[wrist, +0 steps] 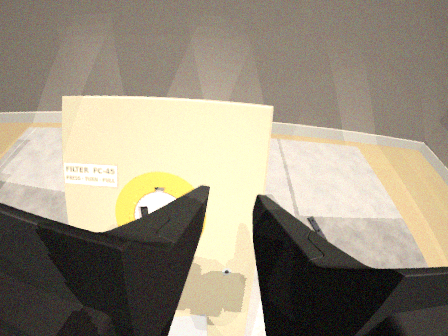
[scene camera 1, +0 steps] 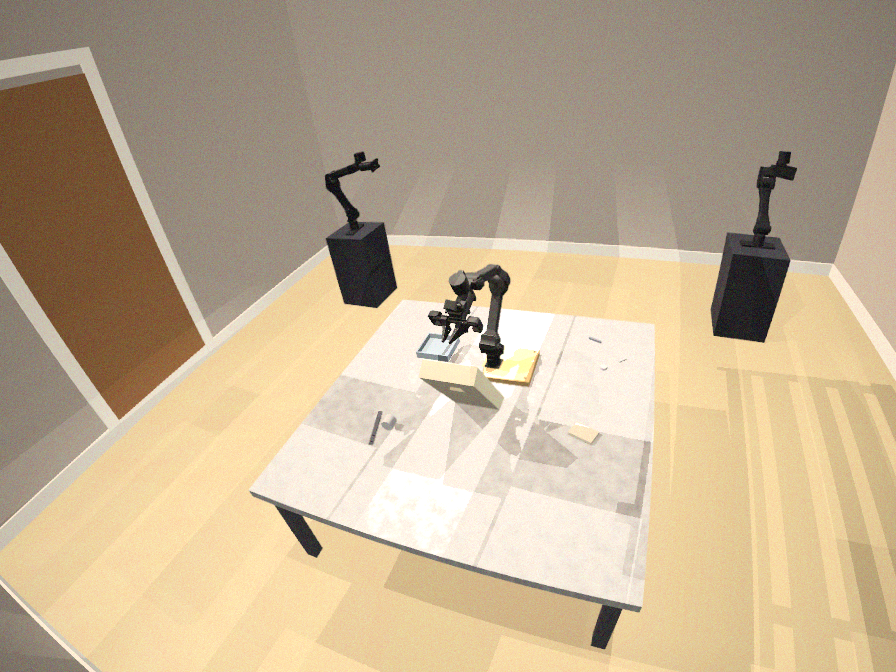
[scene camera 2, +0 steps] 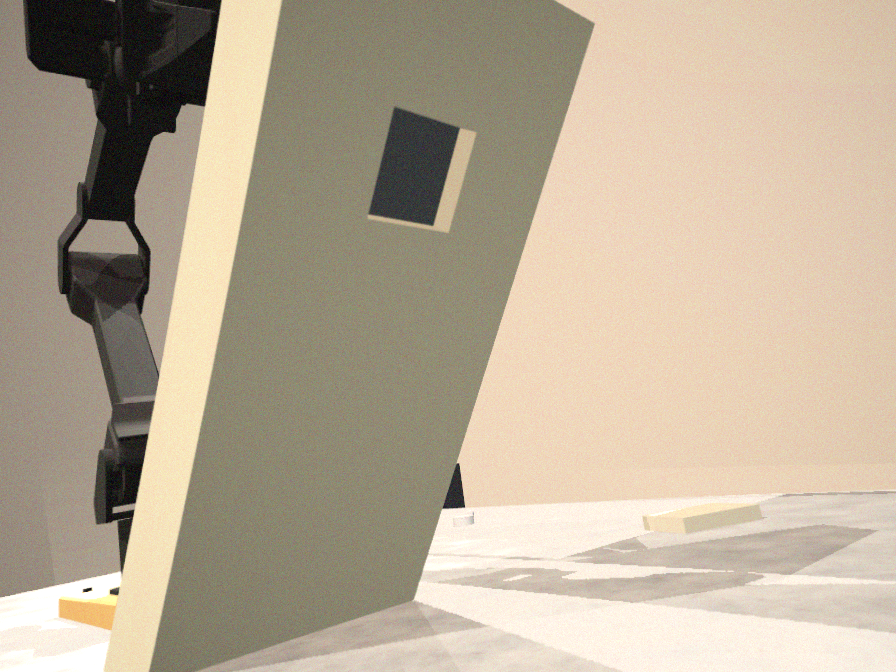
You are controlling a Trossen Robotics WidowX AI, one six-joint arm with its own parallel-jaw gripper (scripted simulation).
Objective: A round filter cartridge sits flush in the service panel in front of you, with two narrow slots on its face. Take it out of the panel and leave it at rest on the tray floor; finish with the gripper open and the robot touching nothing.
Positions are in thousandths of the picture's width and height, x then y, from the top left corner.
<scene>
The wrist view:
my gripper: 517,594
cream service panel: 260,445
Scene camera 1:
my gripper: 497,510
cream service panel: 517,572
blue-grey tray: 483,517
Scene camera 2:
my gripper: 265,41
cream block: 796,767
cream service panel: 407,279
</scene>
